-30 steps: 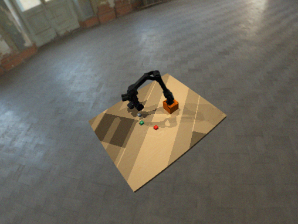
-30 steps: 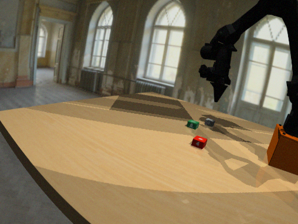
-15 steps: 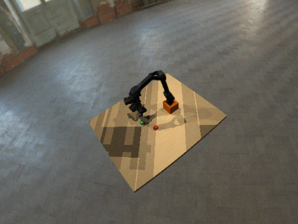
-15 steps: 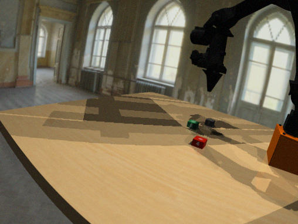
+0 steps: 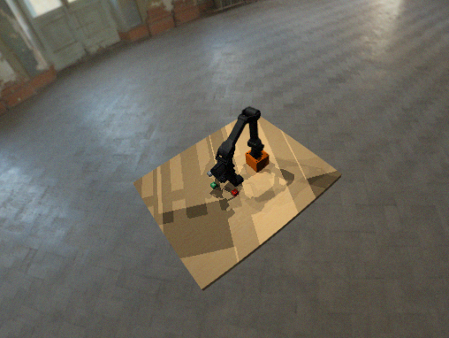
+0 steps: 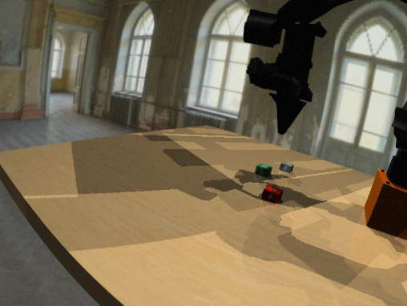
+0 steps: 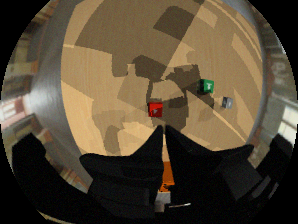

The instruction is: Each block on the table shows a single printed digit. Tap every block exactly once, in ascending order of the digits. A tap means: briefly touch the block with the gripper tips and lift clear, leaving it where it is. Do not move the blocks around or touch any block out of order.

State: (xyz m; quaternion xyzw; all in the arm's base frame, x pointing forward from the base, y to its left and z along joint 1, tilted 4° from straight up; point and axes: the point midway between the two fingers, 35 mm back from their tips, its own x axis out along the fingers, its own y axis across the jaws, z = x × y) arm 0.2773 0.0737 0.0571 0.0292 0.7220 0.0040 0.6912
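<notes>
Now: the red block 10 mm behind my gripper tip, 10 mm to the left of it and 120 mm below it. Also, from my gripper tip: green block (50 mm ahead, 130 mm to the right, 120 mm below); then grey block (10 mm ahead, 220 mm to the right, 120 mm below).
</notes>
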